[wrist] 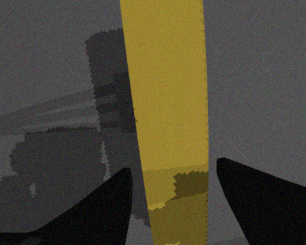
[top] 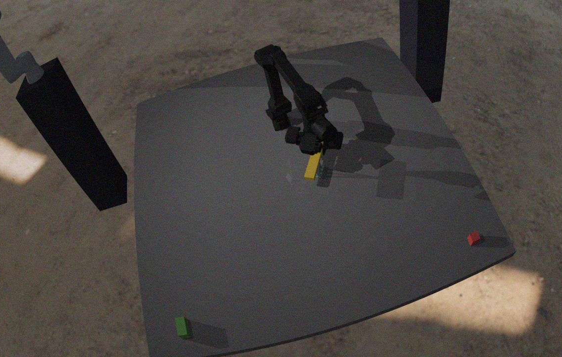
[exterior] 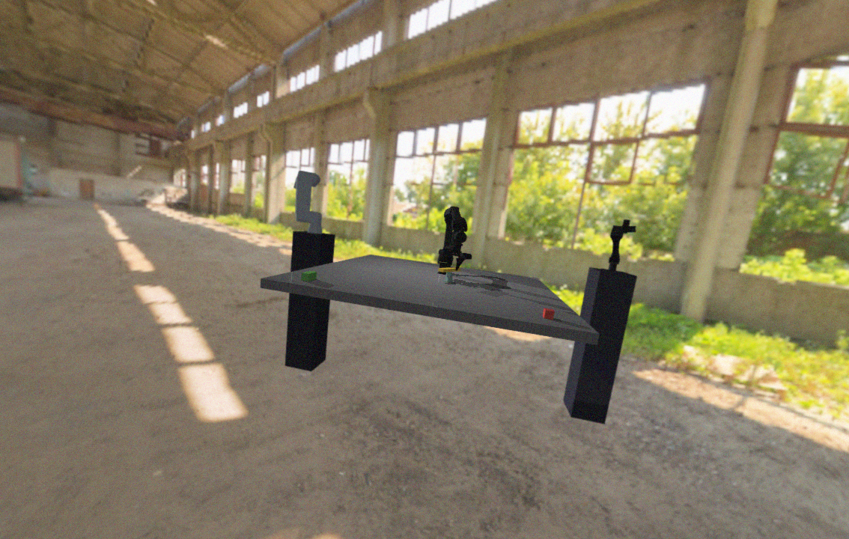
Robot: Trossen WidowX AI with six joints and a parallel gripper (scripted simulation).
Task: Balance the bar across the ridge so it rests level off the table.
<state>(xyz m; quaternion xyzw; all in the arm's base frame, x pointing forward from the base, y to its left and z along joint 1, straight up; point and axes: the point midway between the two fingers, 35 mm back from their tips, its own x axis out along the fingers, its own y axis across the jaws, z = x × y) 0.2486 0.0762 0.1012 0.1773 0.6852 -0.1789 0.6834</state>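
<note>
The yellow bar lies 2 cm ahead of my gripper tip and 1 cm to the right of it. From my gripper tip the other things lie so: red block 49 cm ahead, 42 cm to the left, 5 cm below; then green block 58 cm to the right, 49 cm ahead, 5 cm below.
</note>
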